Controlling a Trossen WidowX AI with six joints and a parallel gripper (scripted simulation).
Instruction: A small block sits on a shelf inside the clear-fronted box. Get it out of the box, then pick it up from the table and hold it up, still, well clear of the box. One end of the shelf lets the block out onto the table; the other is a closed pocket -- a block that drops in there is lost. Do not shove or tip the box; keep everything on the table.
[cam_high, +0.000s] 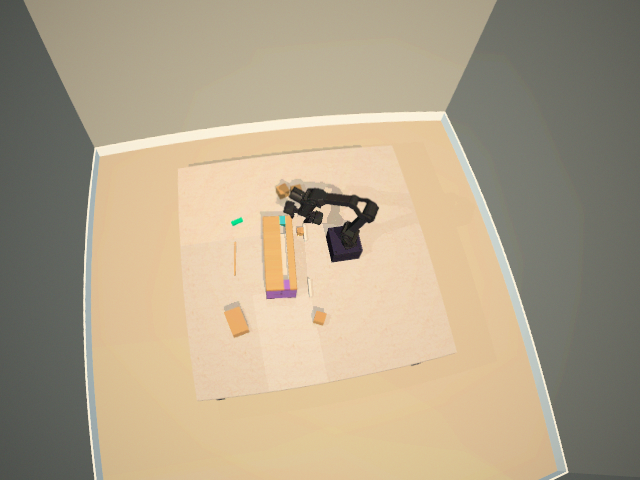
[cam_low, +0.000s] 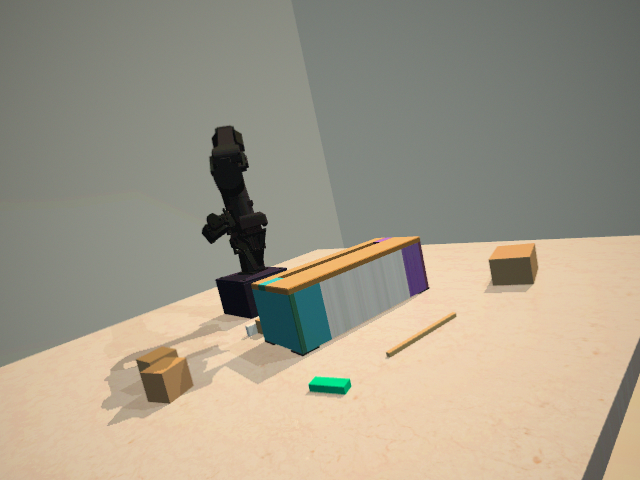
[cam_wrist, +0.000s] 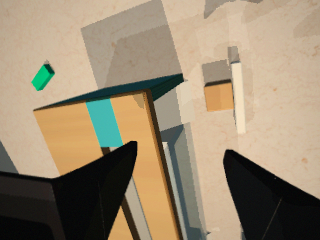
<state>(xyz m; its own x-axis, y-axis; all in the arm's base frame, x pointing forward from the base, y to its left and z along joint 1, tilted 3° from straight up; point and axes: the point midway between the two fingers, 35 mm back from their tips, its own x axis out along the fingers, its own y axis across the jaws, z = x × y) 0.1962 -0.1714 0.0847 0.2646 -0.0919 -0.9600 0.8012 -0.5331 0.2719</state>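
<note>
Right now my gripper tip is 130 mm above the tan block and 20 mm past it. Also, from my gripper tip: flat green block (270 mm ahead, 170 mm to the right, 140 mm below); thin wooden stick (340 mm ahead, 150 mm below, 30 mm to the left); long box (130 mm to the left, 100 mm ahead, 90 mm below).
</note>
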